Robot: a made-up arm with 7 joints.
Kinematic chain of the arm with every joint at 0, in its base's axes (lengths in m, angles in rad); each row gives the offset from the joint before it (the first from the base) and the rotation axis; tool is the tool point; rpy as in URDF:
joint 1: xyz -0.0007 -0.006 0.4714 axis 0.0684 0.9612 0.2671
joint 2: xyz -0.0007 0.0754 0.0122 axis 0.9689 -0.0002 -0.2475
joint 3: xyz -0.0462 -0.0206 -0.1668 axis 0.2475 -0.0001 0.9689
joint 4: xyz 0.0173 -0.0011 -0.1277 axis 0.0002 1 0
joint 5: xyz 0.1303 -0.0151 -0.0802 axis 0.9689 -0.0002 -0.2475
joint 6: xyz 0.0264 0.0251 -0.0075 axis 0.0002 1 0
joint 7: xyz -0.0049 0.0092 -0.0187 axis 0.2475 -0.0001 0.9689
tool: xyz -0.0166 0.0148 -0.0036 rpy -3.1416 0 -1.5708
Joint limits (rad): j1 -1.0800..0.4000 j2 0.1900..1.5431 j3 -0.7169..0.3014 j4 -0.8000..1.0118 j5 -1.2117..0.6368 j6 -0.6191..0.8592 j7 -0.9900..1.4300
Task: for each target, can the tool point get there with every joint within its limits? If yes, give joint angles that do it. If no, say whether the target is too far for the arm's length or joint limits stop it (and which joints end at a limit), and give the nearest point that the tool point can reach.
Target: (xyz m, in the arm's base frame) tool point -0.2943 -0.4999 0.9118
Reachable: no: too far | nearest point 0.2381 -0.0863 0.4626 | short by 0.810 m
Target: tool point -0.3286 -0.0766 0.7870
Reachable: no: joint limits stop it (at a limit: joint 1, joint 2, joint 3, joint 4, joint 5, joint 6, joint 7) | nearest point 0.1251 0.2055 0.6737 | short by 0.546 m
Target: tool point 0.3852 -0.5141 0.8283
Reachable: no: too far | nearest point 0.2948 -0.1302 0.4440 | short by 0.551 m
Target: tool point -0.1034 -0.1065 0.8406
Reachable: no: joint limits stop it (at a limit: joint 1, joint 2, joint 3, joint 4, joint 5, joint 6, joint 7) | nearest point 0.1251 0.2055 0.6737 | short by 0.421 m
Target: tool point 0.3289 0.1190 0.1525
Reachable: yes | joints -0.6587 0.4911 -0.6227 0.2477 -0.3625 0.0947 -0.5817
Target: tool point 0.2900 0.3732 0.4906
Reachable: yes | joints -0.7101 1.2740 0.1038 -0.0648 -0.1776 -0.0947 0.6142
